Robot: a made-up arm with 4 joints. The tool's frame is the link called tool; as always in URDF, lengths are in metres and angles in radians. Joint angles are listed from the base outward. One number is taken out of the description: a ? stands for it. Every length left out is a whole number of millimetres.
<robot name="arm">
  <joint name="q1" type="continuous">
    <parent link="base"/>
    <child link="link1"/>
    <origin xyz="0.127 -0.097 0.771" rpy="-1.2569 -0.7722 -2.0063"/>
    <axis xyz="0 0 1"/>
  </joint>
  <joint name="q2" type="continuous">
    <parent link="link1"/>
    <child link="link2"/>
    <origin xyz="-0.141 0.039 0" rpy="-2.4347 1.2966 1.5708"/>
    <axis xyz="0 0 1"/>
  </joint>
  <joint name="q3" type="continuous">
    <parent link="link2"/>
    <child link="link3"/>
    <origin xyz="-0.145 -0.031 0" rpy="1.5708 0 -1.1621"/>
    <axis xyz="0 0 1"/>
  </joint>
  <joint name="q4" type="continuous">
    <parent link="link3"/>
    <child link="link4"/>
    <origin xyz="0.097 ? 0" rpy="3.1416 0 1.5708"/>
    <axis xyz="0 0 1"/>
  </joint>
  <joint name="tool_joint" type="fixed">
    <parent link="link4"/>
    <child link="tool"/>
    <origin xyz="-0.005 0.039 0" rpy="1.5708 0 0"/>
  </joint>
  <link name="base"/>
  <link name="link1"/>
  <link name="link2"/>
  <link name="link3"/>
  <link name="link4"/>
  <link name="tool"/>
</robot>
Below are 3 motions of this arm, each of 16 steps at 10 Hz.
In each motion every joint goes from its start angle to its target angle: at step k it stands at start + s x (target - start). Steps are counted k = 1, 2, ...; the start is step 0. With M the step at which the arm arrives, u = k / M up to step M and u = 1 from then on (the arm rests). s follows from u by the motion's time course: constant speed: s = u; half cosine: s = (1 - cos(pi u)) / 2; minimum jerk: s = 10 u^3 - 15 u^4 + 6 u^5.
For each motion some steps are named. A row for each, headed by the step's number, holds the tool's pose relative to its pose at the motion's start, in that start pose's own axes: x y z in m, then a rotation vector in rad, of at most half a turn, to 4 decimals.
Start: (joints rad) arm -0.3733 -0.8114 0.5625 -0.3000
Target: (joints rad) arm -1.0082 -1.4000 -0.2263 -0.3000
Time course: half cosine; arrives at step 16
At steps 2, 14, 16:
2: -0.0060 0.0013 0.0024 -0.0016 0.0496 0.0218
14: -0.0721 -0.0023 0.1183 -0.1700 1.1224 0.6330
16: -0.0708 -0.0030 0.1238 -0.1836 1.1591 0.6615

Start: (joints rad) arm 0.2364 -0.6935 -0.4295 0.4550
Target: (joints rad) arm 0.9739 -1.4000 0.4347 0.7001
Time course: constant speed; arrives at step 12
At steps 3, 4, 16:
3: 0.0047 -0.0251 0.0547 -0.0796 -0.3078 -0.2210
4: 0.0012 -0.0332 0.0735 -0.1093 -0.4061 -0.2966
16: -0.1056 -0.0634 0.1970 -0.4156 -1.0729 -0.9437

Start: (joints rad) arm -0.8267 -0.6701 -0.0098 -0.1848
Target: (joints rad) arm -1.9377 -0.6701 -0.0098 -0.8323
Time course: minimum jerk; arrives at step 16
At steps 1, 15, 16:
1: -0.0004 0.0002 -0.0002 0.0007 0.0007 0.0009
15: -0.1913 0.0585 0.0253 0.4072 0.3484 0.2881
16: -0.1917 0.0586 0.0256 0.4082 0.3493 0.2884

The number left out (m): 0.02
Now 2 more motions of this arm.
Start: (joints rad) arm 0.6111 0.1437 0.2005 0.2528
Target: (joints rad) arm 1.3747 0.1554 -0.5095 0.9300
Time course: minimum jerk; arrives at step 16
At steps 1, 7, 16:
1: 0.0002 0.0000 0.0002 -0.0004 0.0015 0.0006
7: 0.0286 -0.0024 0.0389 -0.0859 0.2650 0.0820
16: 0.0539 -0.0011 0.1251 -0.2940 0.6817 0.1031

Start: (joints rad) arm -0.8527 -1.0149 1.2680 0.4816
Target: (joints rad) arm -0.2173 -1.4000 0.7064 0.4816
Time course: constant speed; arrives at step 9
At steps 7, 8, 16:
7: 0.0184 -0.0735 0.0690 -0.5427 0.1372 -0.1175
8: 0.0167 -0.0814 0.0825 -0.6176 0.1617 -0.1612
16: 0.0138 -0.0880 0.0966 -0.6903 0.1868 -0.2117

